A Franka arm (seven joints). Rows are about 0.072 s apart.
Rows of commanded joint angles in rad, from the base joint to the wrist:
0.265 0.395 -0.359 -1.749 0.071 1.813 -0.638
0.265 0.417 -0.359 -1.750 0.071 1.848 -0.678
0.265 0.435 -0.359 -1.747 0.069 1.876 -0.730
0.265 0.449 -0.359 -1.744 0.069 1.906 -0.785
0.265 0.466 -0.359 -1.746 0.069 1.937 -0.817
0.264 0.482 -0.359 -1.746 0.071 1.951 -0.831
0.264 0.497 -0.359 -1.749 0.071 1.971 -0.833
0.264 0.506 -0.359 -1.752 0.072 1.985 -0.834
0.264 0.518 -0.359 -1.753 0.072 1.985 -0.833
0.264 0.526 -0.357 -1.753 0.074 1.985 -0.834
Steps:
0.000 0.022 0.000 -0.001 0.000 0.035 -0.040
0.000 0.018 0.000 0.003 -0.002 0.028 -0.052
0.000 0.014 0.000 0.003 0.000 0.030 -0.055
0.000 0.017 0.000 -0.002 0.000 0.031 -0.032
-0.001 0.016 0.000 0.000 0.002 0.014 -0.014
0.000 0.015 0.000 -0.003 0.000 0.020 -0.002
0.000 0.009 0.000 -0.003 0.001 0.014 -0.001
0.000 0.012 0.000 -0.001 0.000 0.000 0.001
0.000 0.008 0.002 0.000 0.002 0.000 -0.001

